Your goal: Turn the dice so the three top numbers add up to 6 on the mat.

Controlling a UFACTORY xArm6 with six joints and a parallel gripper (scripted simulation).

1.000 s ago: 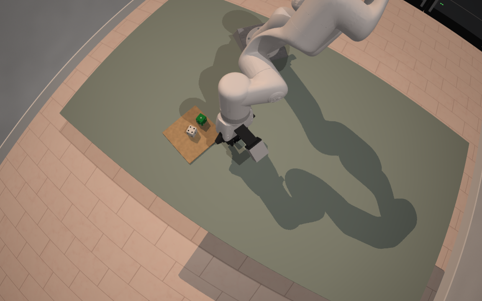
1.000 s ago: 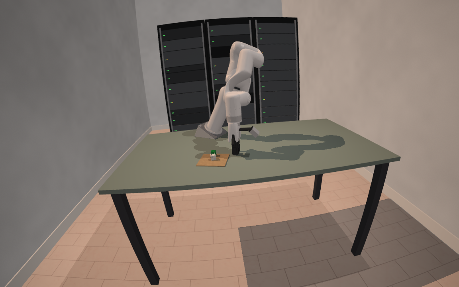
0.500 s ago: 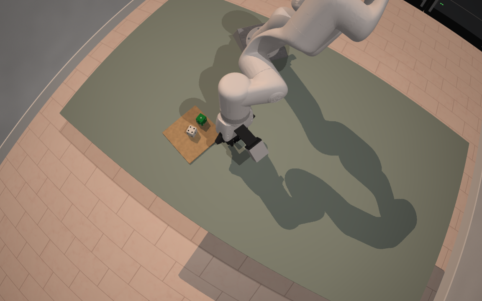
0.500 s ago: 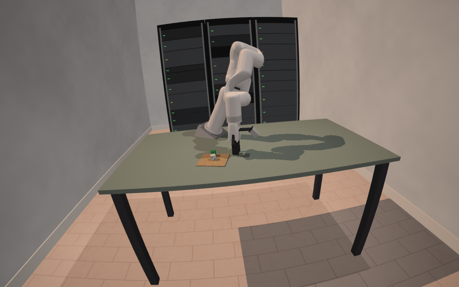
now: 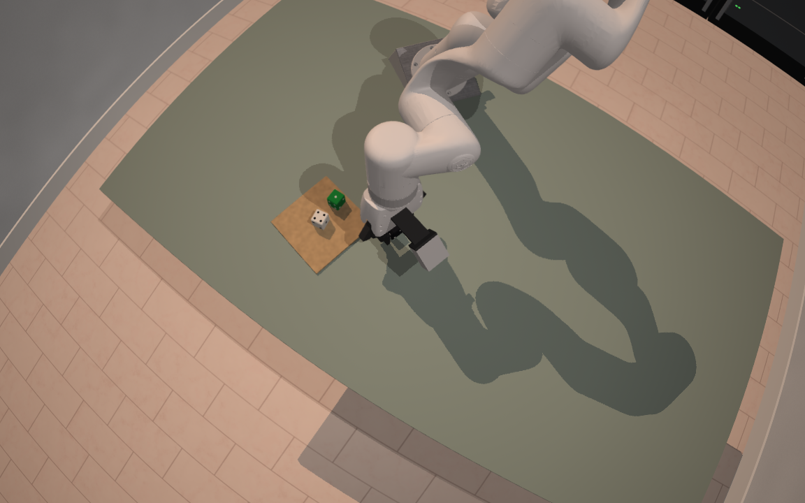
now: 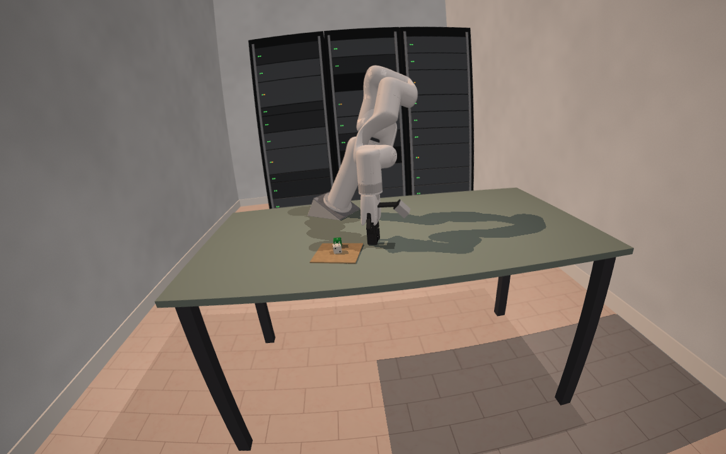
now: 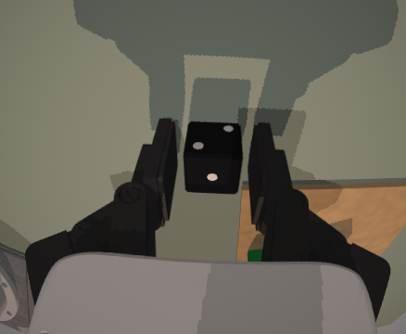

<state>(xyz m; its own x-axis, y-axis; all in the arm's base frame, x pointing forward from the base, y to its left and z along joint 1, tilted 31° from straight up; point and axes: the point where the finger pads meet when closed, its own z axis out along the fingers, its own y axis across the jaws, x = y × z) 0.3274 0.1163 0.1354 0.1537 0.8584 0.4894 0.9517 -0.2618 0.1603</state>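
My hand is 1 cm above the black die. The rest, counted from my hand: white die: 11 cm to the right, 7 cm ahead, 1 cm below; then brown mat: 11 cm to the right, 8 cm ahead, 2 cm below; then green die: 12 cm to the right, 3 cm ahead, 1 cm below.
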